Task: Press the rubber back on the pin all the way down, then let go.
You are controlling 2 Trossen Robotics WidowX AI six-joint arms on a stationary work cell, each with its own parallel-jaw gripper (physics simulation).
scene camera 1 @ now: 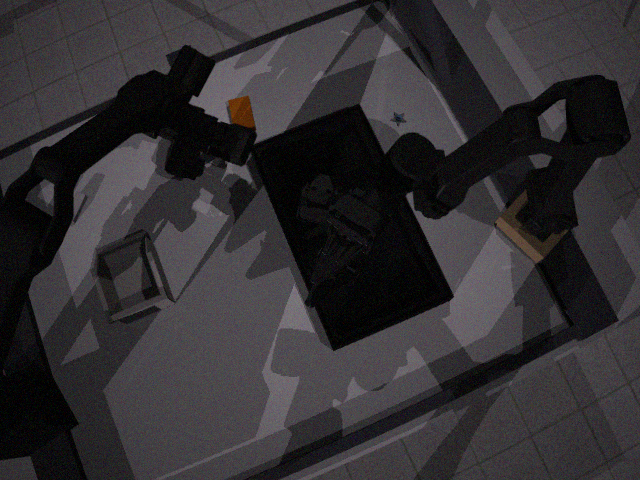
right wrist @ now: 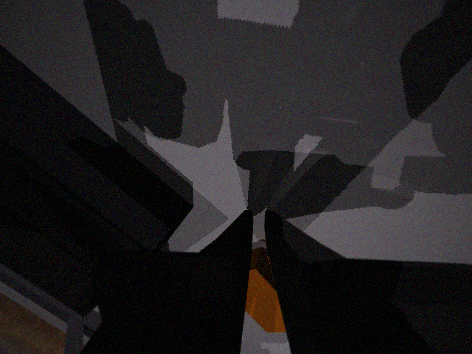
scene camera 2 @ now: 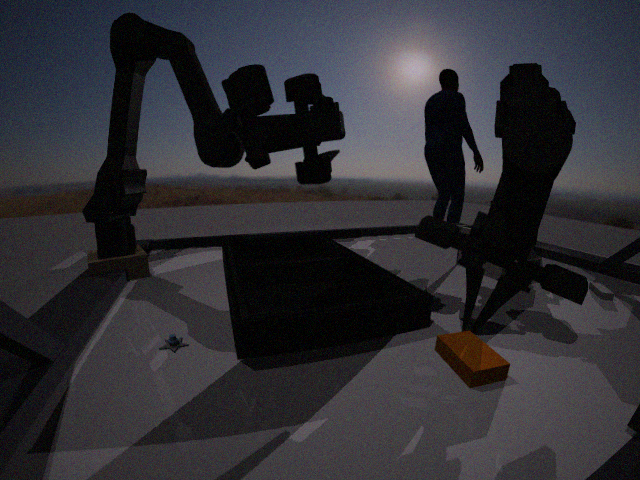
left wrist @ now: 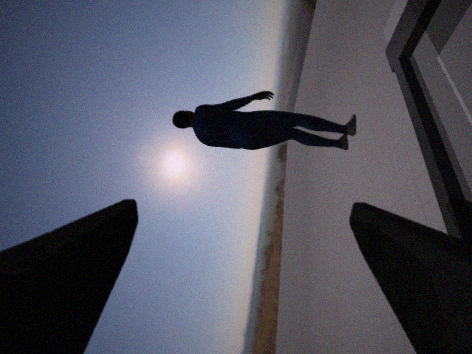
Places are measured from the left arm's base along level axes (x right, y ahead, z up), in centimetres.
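Pixels of known places: left gripper, fingertip midpoint: (scene camera 1: 310, 295) (left wrist: 246, 211); right gripper, fingertip midpoint: (right wrist: 258, 217) (scene camera 2: 468, 330); left arm's base, link origin: (scene camera 1: 540, 217) (scene camera 2: 115, 252); right arm's base, link origin: (scene camera 1: 6, 415).
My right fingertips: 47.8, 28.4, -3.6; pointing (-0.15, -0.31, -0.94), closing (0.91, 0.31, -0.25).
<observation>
Ahead of a thing's pixels: the offset from my right fingertips to its top centre, as dx, dy, dz. "spot": to the spot under its first point.
A small star-shaped piece @(-17.4, -25.9, +0.9) (scene camera 1: 398, 118) (scene camera 2: 174, 341) with a bluish raised middle lies on the table; it looks like the pin. How far down its rubber back sits cannot be told. My right gripper (scene camera 2: 470, 329) (right wrist: 258, 217) points down and is shut, with a thin gap between its fingertips and nothing seen held there. Its tips are low, beside the far corner of an orange block @(+3.0, -5.9, +1.4) (scene camera 1: 241, 112) (scene camera 2: 471, 356) (right wrist: 264, 305), away from the star. My left gripper (left wrist: 246, 211) is open and empty; it points level, high above the black tray, with its fingers dark in both scene views.
The large black tray @(-25.3, -4.9, +3.6) (scene camera 1: 391, 326) (scene camera 2: 330, 333) lies between the star and the orange block. A see-through open box @(spot: -13.0, +30.6, +2.6) (scene camera 1: 140, 313) stands at the left in scene camera 1. A person (scene camera 2: 445, 139) (left wrist: 250, 129) stands beyond the table. The light is dim, with many shadows across the table.
</observation>
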